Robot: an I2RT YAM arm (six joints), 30 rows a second.
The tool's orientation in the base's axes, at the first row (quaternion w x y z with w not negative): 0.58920, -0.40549, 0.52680, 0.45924
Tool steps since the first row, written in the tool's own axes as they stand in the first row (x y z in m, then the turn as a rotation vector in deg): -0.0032, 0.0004, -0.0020, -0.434, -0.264, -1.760; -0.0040, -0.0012, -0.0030, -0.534, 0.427, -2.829; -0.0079, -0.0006, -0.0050, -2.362, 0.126, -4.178; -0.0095, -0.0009, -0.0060, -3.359, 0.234, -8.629; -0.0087, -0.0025, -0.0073, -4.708, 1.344, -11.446; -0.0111, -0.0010, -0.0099, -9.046, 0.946, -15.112; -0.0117, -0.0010, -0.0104, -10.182, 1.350, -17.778; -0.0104, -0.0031, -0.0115, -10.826, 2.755, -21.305; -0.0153, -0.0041, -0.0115, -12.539, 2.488, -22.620
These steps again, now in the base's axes. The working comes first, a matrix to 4 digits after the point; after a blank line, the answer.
The tool's axes in the first row as the columns of a matrix, in the base's axes (used below as rounded here):
0.0232, -0.9684, 0.2483
0.1139, 0.2494, 0.9617
-0.9932, 0.0060, 0.1161

-0.0010, -0.0022, 0.0029, -0.191, -1.808, 0.225; 0.0003, -0.0036, 0.0036, -1.128, -2.675, 0.204; -0.0008, -0.0059, 0.0073, -1.214, -4.256, 1.862; -0.0008, -0.0071, 0.0087, -2.447, -8.623, 2.336; 0.0004, -0.0086, 0.0078, -4.253, -11.209, 3.355; -0.0017, -0.0110, 0.0099, -4.878, -15.328, 7.236; -0.0019, -0.0116, 0.0104, -5.958, -17.920, 8.057; -0.0001, -0.0130, 0.0090, -8.209, -21.035, 8.295; 0.0008, -0.0138, 0.0138, -8.317, -22.561, 9.842
